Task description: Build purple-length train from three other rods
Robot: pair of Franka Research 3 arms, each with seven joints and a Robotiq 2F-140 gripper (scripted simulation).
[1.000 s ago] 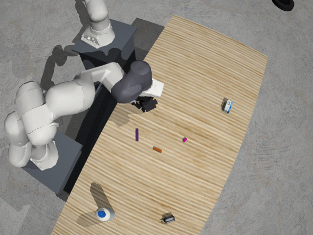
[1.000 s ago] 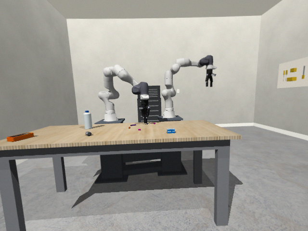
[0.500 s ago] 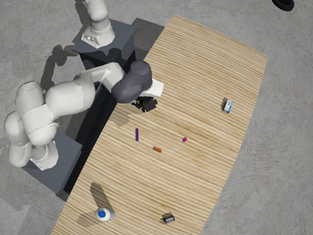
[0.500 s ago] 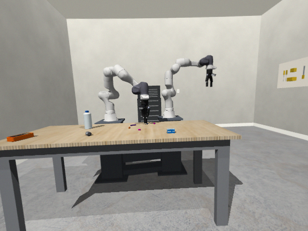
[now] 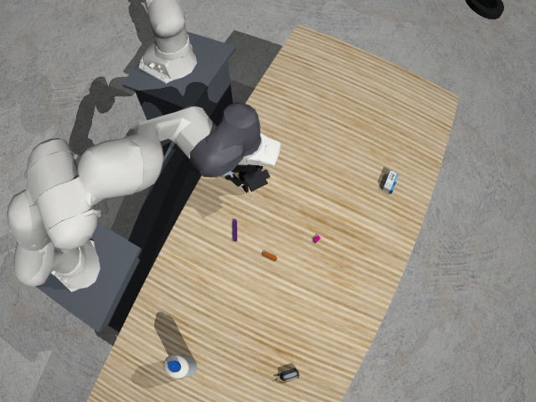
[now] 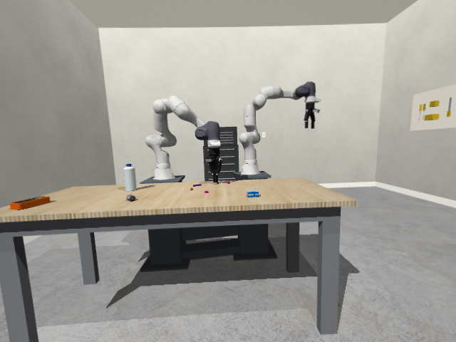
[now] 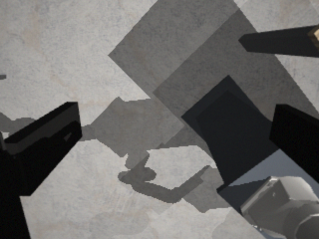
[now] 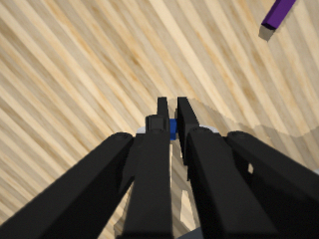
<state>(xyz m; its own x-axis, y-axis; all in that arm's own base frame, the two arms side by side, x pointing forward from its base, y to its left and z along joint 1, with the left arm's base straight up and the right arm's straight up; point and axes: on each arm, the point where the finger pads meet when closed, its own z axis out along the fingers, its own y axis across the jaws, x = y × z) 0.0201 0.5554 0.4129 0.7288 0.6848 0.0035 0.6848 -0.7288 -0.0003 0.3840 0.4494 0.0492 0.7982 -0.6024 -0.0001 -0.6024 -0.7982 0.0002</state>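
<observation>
Now: the orange rod 170 mm to the right of my right hand, 130 mm ahead of it and 40 mm below it. Also, from my right hand: white bottle: 570 mm to the right, 40 mm above, 10 mm ahead; then purple rod: 130 mm to the right, 40 mm below, 10 mm ahead; then blue-and-white box: 400 mm ahead, 160 mm to the left, 30 mm below.
</observation>
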